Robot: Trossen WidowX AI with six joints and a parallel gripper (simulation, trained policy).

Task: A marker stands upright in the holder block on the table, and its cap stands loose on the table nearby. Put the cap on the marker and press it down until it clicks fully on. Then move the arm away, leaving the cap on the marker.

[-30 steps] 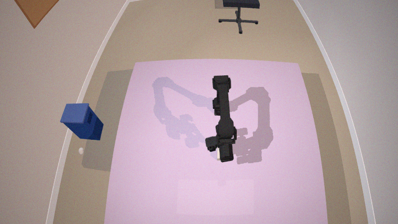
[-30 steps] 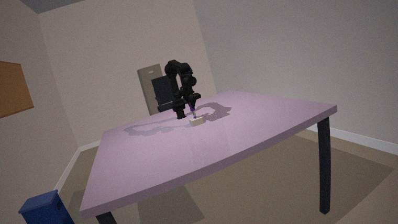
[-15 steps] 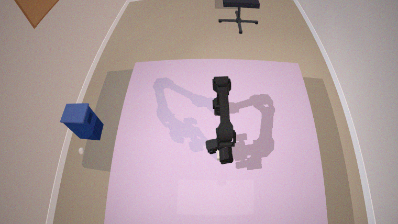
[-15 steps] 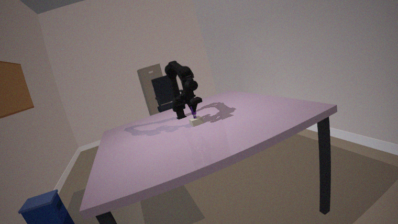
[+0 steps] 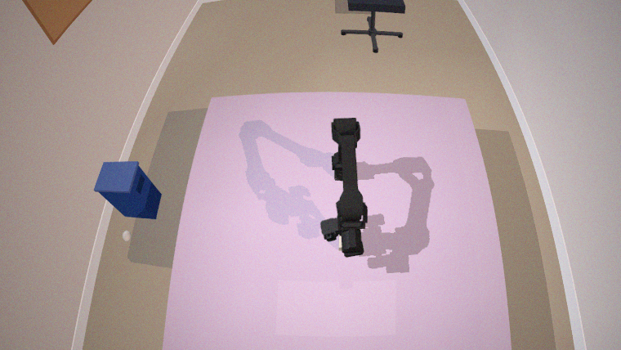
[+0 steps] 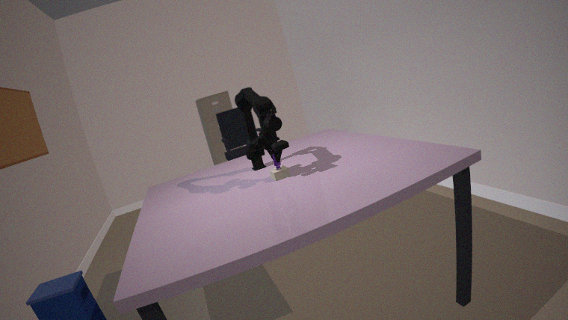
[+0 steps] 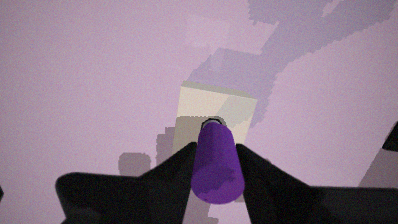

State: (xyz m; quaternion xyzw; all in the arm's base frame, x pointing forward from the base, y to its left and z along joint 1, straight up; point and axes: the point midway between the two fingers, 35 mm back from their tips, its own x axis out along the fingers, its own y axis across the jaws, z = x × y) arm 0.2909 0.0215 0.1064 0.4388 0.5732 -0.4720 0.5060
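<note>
Now: gripper tip 50 mm above the cream holder block. Also, from my gripper tip: purple cap: 10 mm above.
</note>
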